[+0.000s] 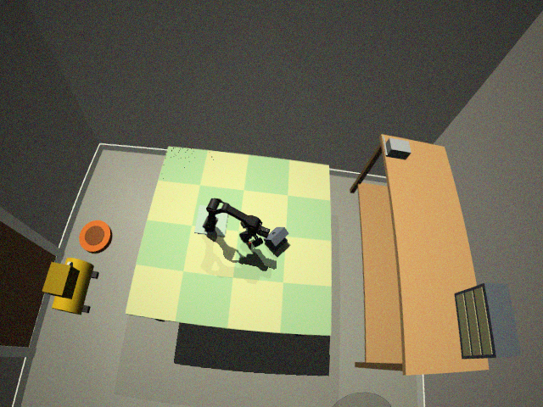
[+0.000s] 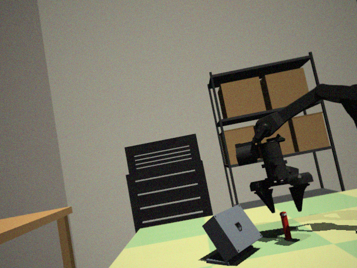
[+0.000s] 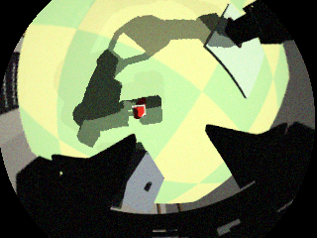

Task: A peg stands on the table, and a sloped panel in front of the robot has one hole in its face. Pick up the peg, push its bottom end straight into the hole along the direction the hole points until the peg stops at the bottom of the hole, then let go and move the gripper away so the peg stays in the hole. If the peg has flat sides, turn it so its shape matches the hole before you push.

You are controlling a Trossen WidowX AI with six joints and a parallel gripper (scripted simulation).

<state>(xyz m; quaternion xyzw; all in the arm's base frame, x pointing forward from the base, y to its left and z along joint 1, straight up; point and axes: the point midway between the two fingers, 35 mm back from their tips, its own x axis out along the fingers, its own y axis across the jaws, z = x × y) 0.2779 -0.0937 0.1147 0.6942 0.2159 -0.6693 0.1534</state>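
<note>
Right now my gripper tip is 40 mm to the left of the red peg, 30 mm above it and 10 mm past it. From my gripper tip the other things lie so: grey sloped panel: 160 mm ahead, 20 mm below, 10 mm to the left.
</note>
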